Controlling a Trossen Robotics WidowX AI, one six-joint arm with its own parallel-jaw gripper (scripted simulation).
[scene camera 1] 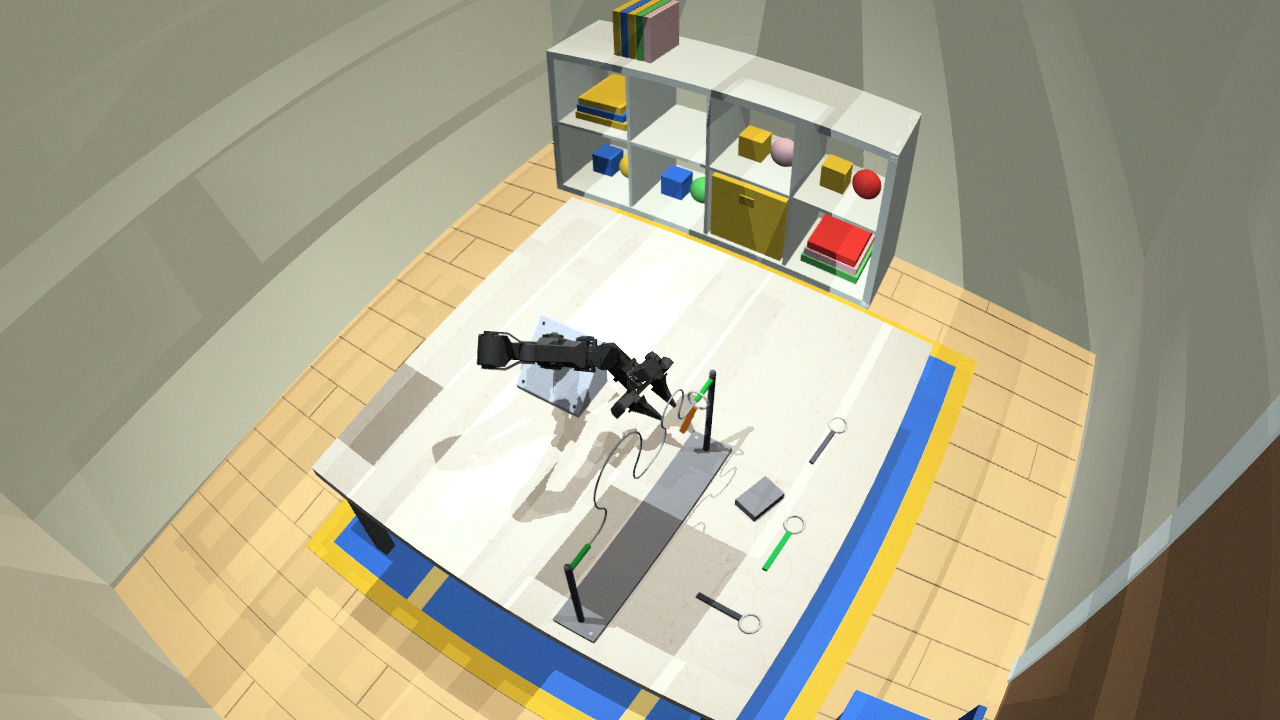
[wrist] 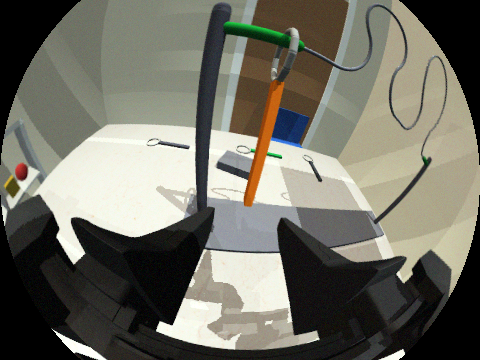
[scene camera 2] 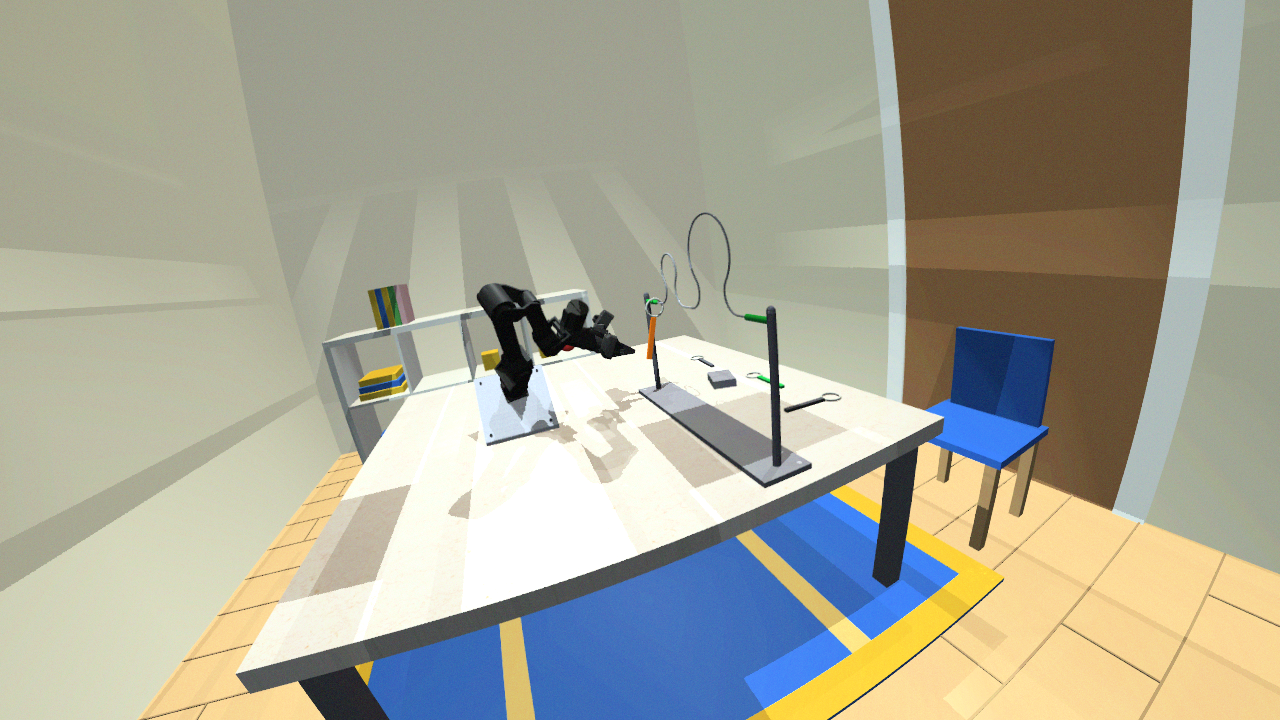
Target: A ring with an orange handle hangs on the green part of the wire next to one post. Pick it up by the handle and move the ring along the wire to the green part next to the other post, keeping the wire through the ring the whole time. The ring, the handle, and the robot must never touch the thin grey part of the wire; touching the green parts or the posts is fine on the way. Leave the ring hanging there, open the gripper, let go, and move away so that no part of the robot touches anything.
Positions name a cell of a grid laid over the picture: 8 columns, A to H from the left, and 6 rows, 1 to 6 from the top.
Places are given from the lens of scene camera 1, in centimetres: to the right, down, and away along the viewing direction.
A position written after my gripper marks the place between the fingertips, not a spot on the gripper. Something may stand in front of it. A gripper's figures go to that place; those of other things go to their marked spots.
my gripper (scene camera 1: E4): 7, 12, 189
grey block (scene camera 1: E5): 29, 33, 188
wire (scene camera 1: D6): -11, 55, 172
